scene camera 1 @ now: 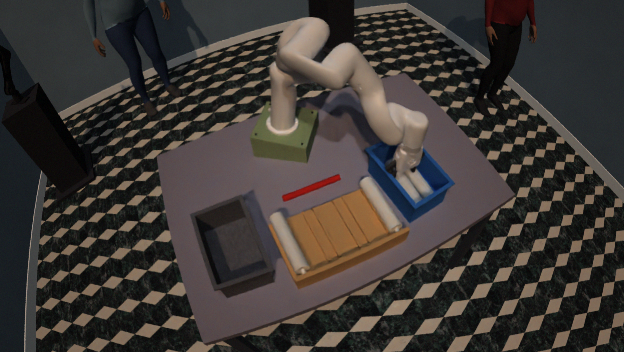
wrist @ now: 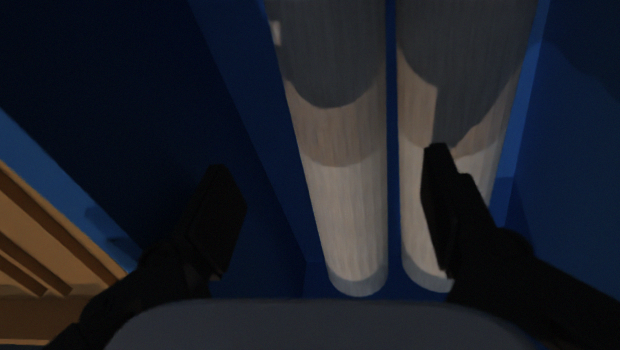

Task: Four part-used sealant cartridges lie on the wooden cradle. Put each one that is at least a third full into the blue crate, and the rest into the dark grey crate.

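Places are measured from the arm's base along level axes (x ahead, y left, z up), in centimetres.
Pixels of known places: gripper, fingertip midpoint: (scene camera 1: 401, 173) (wrist: 323, 178); arm's base, origin of the base link: (scene camera 1: 282, 124).
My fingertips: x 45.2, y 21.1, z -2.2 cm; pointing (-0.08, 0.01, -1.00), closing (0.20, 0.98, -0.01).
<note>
For each thing: its top centre in the pictures, then the offset to it from my fingertips. Level surfaces: height alone.
- left cartridge, middle of its top: (wrist: 344, 201) (scene camera 1: 406, 181) dx +2.9, dy +0.0, dz -1.4 cm
- right cartridge, middle of its top: (wrist: 459, 183) (scene camera 1: 417, 174) dx +3.2, dy +5.7, dz -1.4 cm
- left-end cartridge, middle of its top: (scene camera 1: 289, 241) dx -1.5, dy -46.6, dz +0.9 cm
- right-end cartridge, middle of its top: (scene camera 1: 382, 202) dx +5.1, dy -14.3, dz +0.9 cm
- dark grey crate, middle of its top: (scene camera 1: 227, 240) dx -10.8, dy -63.1, dz +4.4 cm
- red bar, middle of its top: (scene camera 1: 311, 186) dx -18.7, dy -26.4, dz -5.4 cm
- table, its level: dz -7.5 cm
My gripper (scene camera 1: 403, 171) (wrist: 323, 178) is open and points down inside the blue crate (scene camera 1: 431, 206) (wrist: 570, 150). Two pale cartridges lie side by side in that crate: the left cartridge (scene camera 1: 408, 188) (wrist: 345, 190) shows between the fingers in the wrist view, and the right finger overlaps the right cartridge (scene camera 1: 421, 182) (wrist: 450, 50). On the wooden cradle (scene camera 1: 336, 227) (wrist: 45, 225) lie a left-end cartridge (scene camera 1: 290, 245) and a right-end cartridge (scene camera 1: 381, 204). The dark grey crate (scene camera 1: 248, 281) holds no cartridge. The fill of the cartridges does not show.
A red bar (scene camera 1: 311, 188) lies on the table (scene camera 1: 200, 165) behind the cradle. The green arm base (scene camera 1: 280, 148) stands at the back. The blue crate's walls rise close around the gripper, and the cradle's right end is beside this crate.
</note>
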